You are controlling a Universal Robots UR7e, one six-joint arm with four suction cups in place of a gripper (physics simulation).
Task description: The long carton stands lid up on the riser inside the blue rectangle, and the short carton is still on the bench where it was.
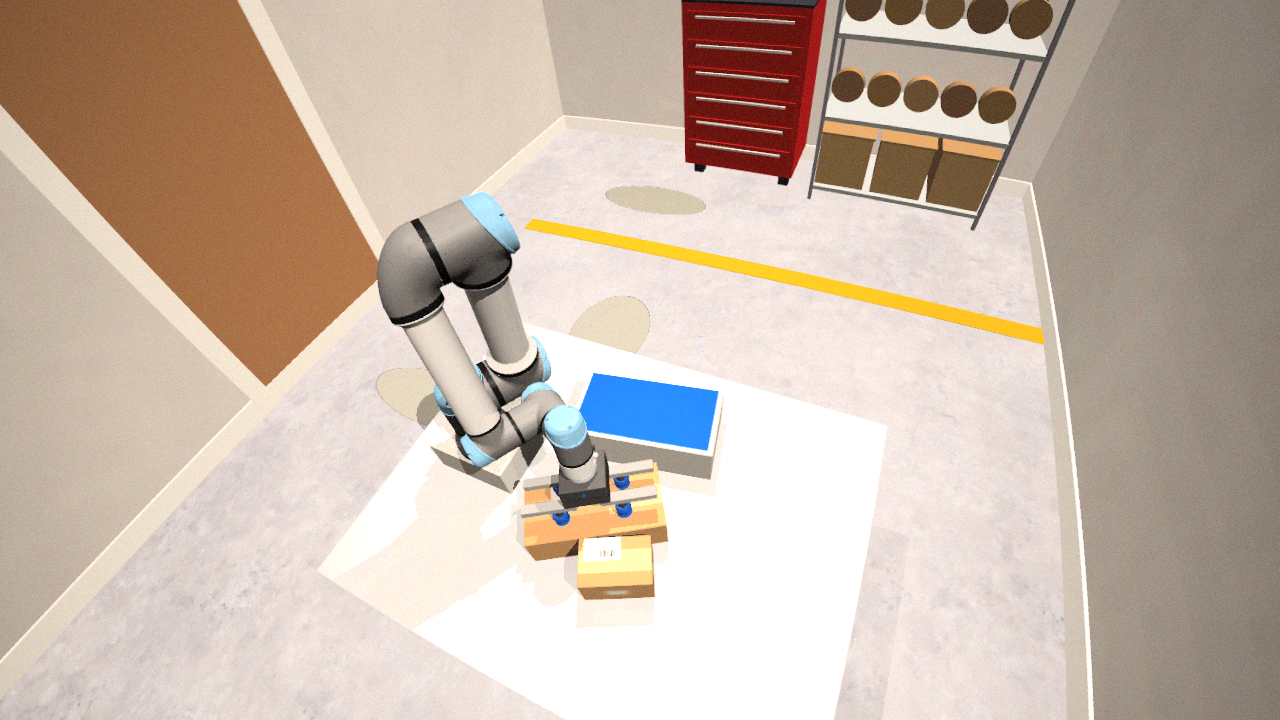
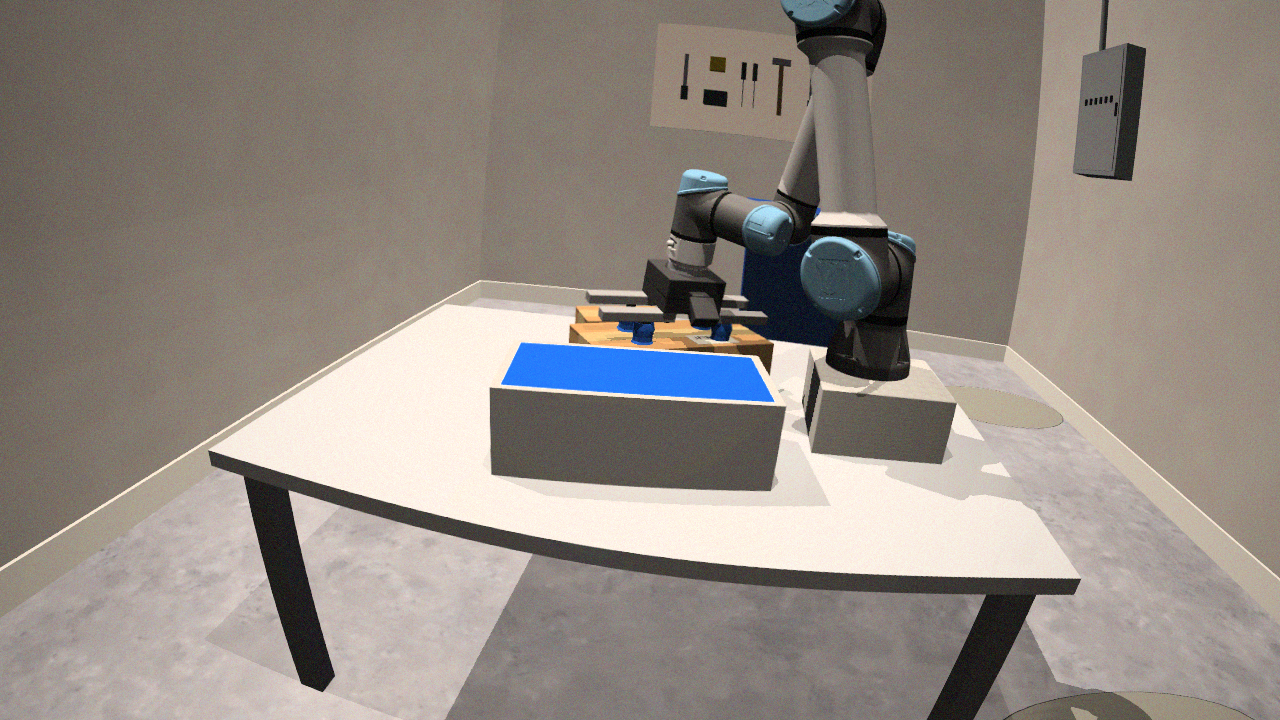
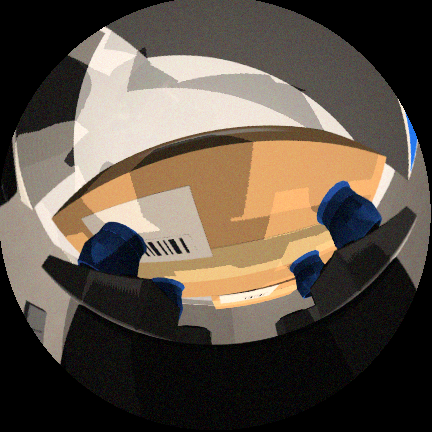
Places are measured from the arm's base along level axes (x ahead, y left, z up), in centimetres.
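Pixels of known places: hand, its tool point: [image 2: 672, 337] [image 3: 236, 252]; arm's base, origin of its link: [image 2: 867, 366].
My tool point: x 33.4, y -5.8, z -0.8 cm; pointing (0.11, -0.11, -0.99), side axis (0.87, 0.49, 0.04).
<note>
Ahead of a thing's pixels: the offset from my tool point to its top centre. Level surfaces: height alone.
The long carton @[dx +0.1, dy -0.4, dz +0.7 cm] [image 1: 547, 537] [image 2: 680, 336] [image 3: 250, 189] lies lid up on the white bench @[dz -9.4 cm] [image 1: 760, 537] [image 2: 402, 420], its barcode label on top. My suction gripper [image 1: 590, 502] [image 2: 682, 329] [image 3: 229, 245] sits on its lid, with the blue cups pressed onto the cardboard. The short carton @[dx +10.3, dy -10.5, dz +0.7 cm] [image 1: 615, 566] [image 3: 250, 298] lies on the bench right beside the long one, on the side away from the riser. The grey riser @[dx +2.4, dy +26.3, dz +2.6 cm] [image 1: 662, 456] [image 2: 635, 443] with the blue rectangle @[dx +2.4, dy +26.3, dz +2.6 cm] [image 1: 649, 412] [image 2: 635, 372] [image 3: 409, 132] on top stands close by, with nothing on it.
The arm's grey base block [image 2: 882, 416] stands on the bench next to the riser. A red drawer cabinet [image 1: 750, 80] and a shelf rack [image 1: 903, 125] stand at the far wall. A yellow line [image 1: 787, 277] crosses the floor.
</note>
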